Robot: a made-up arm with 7 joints. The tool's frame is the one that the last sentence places.
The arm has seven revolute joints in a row. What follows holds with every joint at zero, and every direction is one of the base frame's. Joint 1 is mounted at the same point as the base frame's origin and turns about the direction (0, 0.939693, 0.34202). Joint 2 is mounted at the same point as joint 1 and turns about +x. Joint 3 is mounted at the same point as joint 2 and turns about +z. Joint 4 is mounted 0.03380 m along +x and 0.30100 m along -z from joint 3 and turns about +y. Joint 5 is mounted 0.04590 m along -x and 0.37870 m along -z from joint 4 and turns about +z. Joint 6 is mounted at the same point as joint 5 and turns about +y. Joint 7 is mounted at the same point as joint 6 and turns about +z. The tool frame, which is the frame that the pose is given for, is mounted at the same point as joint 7; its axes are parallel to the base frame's.
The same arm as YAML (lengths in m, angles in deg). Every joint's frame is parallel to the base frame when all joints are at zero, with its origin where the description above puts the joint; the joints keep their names.
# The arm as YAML. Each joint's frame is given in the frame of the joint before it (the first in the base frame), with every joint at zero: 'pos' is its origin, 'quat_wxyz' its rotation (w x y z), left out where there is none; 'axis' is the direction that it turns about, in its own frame. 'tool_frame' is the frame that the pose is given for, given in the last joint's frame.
length_unit: m
angle_unit: deg
joints:
  - joint: joint 1
    pos: [0.0, 0.0, 0.0]
    axis: [0.0, 0.9397, 0.342]
  - joint: joint 2
    pos: [0.0, 0.0, 0.0]
    axis: "+x"
  - joint: joint 3
    pos: [0.0, 0.0, 0.0]
    axis: "+z"
  - joint: joint 4
    pos: [0.0338, 0.0, -0.301]
    axis: "+y"
  - joint: joint 5
    pos: [-0.0459, 0.0, -0.3787]
    axis: "+z"
  - joint: joint 6
    pos: [0.0, 0.0, 0.0]
    axis: "+y"
  - joint: joint 7
    pos: [0.0, 0.0, 0.0]
    axis: "+z"
tool_frame:
  pos: [0.0, 0.0, 0.0]

